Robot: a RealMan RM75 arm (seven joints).
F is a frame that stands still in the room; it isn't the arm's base.
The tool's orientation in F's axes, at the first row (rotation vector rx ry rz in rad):
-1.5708, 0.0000, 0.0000
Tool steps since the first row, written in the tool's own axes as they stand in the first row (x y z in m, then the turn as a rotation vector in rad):
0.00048, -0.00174, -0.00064, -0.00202, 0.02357, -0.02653
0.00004, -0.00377, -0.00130, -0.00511, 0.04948, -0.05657
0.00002, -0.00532, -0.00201, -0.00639, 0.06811, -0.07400
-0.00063, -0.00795, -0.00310, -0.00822, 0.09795, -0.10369
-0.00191, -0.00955, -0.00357, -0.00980, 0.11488, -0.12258
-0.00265, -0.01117, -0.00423, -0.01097, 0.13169, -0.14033
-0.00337, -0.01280, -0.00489, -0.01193, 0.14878, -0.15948
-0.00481, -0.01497, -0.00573, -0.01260, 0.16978, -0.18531
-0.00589, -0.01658, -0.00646, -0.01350, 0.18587, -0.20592
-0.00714, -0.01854, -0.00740, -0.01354, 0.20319, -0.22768
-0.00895, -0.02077, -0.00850, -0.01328, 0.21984, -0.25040
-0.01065, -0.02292, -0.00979, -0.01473, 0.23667, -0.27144
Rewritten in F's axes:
0.00048, -0.00064, 0.00174, -0.00202, -0.02653, -0.02357
0.00004, -0.00130, 0.00377, -0.00511, -0.05657, -0.04948
0.00002, -0.00201, 0.00532, -0.00639, -0.07400, -0.06811
-0.00063, -0.00310, 0.00795, -0.00822, -0.10369, -0.09795
-0.00191, -0.00357, 0.00955, -0.00980, -0.12258, -0.11488
-0.00265, -0.00423, 0.01117, -0.01097, -0.14033, -0.13169
-0.00337, -0.00489, 0.01280, -0.01193, -0.15948, -0.14878
-0.00481, -0.00573, 0.01497, -0.01260, -0.18531, -0.16978
-0.00589, -0.00646, 0.01658, -0.01350, -0.20592, -0.18587
-0.00714, -0.00740, 0.01854, -0.01354, -0.22768, -0.20319
-0.00895, -0.00850, 0.02077, -0.01328, -0.25040, -0.21984
-0.01065, -0.00979, 0.02292, -0.01473, -0.27144, -0.23667

